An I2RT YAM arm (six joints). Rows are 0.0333 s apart.
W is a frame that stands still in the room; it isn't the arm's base.
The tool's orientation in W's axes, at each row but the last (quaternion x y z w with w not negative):
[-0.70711, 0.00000, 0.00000, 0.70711]
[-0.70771, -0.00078, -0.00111, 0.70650]
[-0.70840, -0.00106, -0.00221, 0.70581]
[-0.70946, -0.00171, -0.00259, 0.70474]
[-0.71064, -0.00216, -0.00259, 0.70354]
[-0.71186, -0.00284, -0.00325, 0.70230]
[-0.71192, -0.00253, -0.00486, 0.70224]
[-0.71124, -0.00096, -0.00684, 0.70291]
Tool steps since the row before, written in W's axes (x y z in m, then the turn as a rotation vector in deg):
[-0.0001, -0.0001, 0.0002, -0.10, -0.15, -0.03]
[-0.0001, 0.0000, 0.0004, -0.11, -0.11, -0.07]
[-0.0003, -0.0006, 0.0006, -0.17, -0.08, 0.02]
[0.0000, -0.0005, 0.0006, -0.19, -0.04, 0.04]
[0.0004, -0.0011, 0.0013, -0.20, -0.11, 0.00]
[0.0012, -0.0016, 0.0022, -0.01, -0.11, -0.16]
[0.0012, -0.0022, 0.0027, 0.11, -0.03, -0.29]
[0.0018, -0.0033, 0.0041, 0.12, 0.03, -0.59]
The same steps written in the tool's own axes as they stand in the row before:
[-0.0001, -0.0002, -0.0001, -0.10, 0.03, -0.15]
[-0.0001, -0.0004, 0.0000, -0.11, 0.07, -0.11]
[-0.0003, -0.0006, -0.0006, -0.17, -0.02, -0.08]
[0.0000, -0.0006, -0.0005, -0.19, -0.04, -0.04]
[0.0004, -0.0013, -0.0011, -0.20, 0.00, -0.11]
[0.0012, -0.0022, -0.0016, -0.01, 0.16, -0.11]
[0.0012, -0.0027, -0.0022, 0.11, 0.29, -0.03]
[0.0019, -0.0040, -0.0033, 0.11, 0.59, 0.04]

